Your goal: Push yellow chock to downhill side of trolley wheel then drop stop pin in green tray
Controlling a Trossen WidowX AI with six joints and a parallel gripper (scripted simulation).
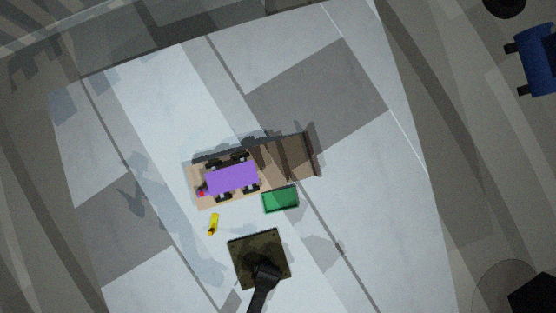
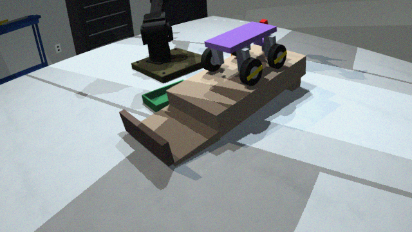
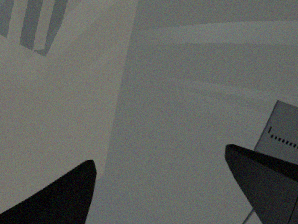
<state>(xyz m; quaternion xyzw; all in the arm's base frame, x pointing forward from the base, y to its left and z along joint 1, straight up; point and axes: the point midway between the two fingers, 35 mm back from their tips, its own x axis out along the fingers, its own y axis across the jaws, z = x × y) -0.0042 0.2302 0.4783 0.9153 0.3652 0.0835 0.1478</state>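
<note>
My gripper tip is 200 mm short of the yellow chock, 160 mm to the left of it and 480 mm above it. Round my gripper tip: red-headed stop pin (310 mm ahead, 200 mm to the right, 370 mm below); then tan ramp (310 mm ahead, 310 mm to the right, 460 mm below); then purple-decked trolley (310 mm ahead, 310 mm to the right, 390 mm below).
</note>
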